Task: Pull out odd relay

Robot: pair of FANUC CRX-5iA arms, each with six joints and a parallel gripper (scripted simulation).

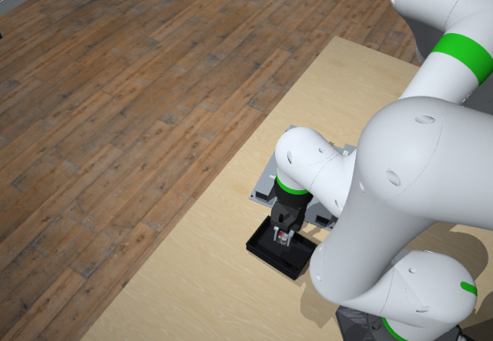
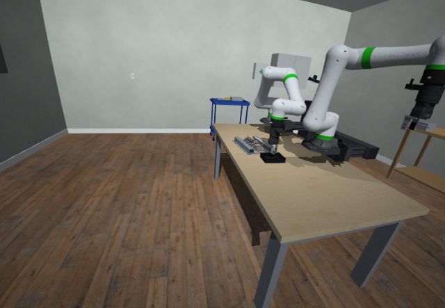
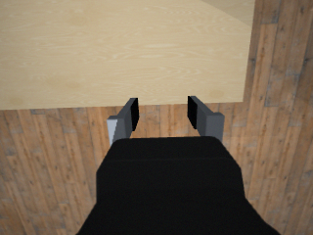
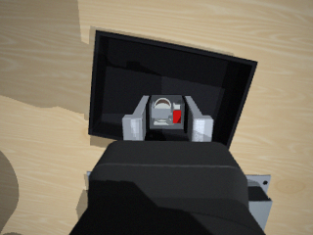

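Note:
The black parts tray lies 60 mm below my right hand. The rest, counted from my right hand: orange-button relay 230 mm to the right, 40 mm ahead, 30 mm below; red-button relay 10 mm below; relay panel 270 mm to the right, 50 mm below, 40 mm ahead.

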